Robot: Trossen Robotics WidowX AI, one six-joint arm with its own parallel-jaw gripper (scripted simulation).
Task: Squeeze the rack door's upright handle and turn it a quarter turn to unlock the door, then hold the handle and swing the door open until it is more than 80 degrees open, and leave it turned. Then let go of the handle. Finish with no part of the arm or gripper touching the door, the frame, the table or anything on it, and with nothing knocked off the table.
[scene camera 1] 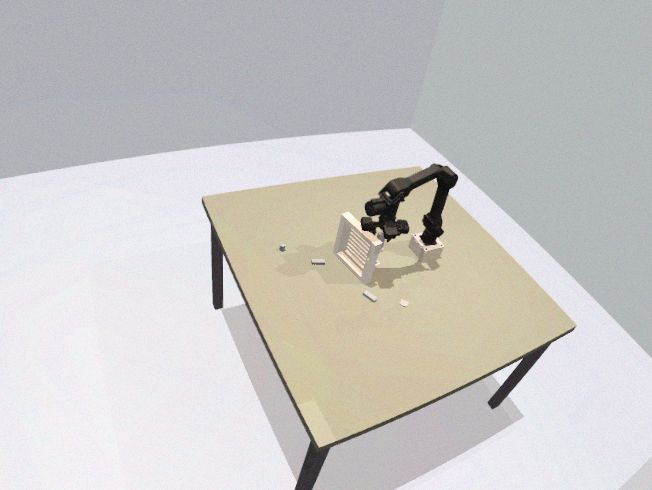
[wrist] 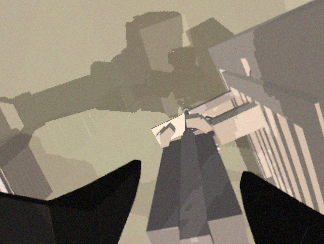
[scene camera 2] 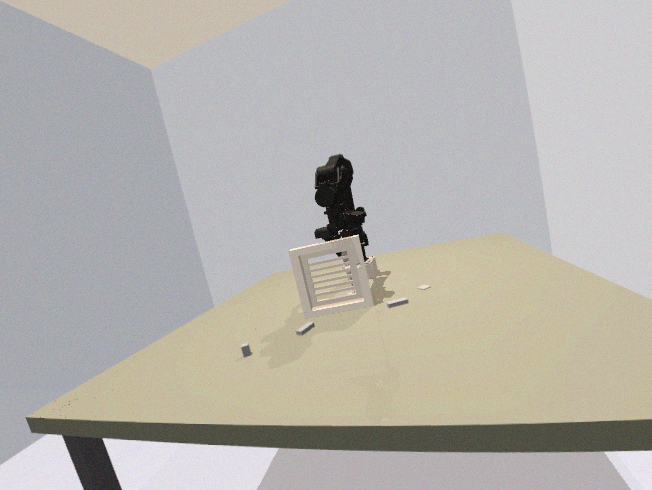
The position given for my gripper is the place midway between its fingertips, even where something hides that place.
Note:
My gripper (scene camera 2: 345, 254) is open and holds nothing. Also in view: a slatted door (scene camera 2: 349, 269).
My gripper is seen too in scene camera 1 (scene camera 1: 380, 241) and in the wrist view (wrist: 190, 173). The slatted door is seen too in the wrist view (wrist: 276, 119).

